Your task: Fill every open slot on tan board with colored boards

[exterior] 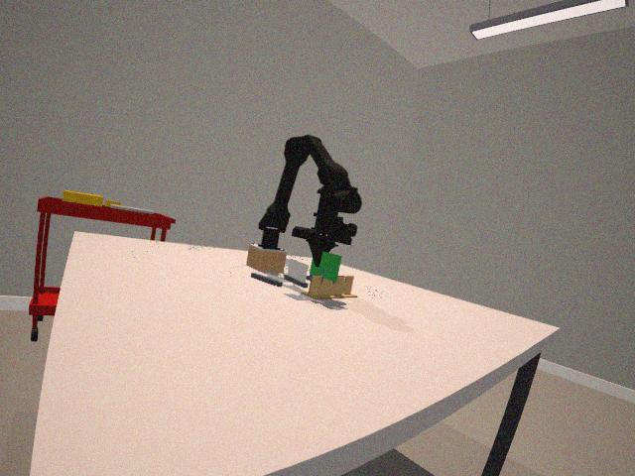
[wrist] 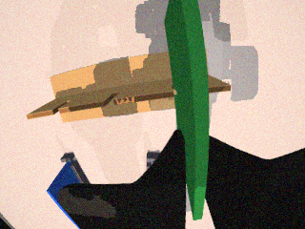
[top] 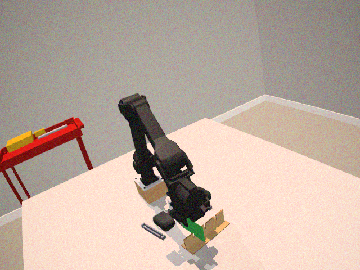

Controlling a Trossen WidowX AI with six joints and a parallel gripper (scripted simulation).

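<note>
My gripper tip is now 2 cm short of the tan board, 5 cm to the right of it and 5 cm above it. The rest, counted from my gripper tip: green board (2 cm ahead); blue board (13 cm behind, 13 cm to the left, 5 cm below); white board (12 cm behind, 2 cm to the left, 5 cm below).
</note>
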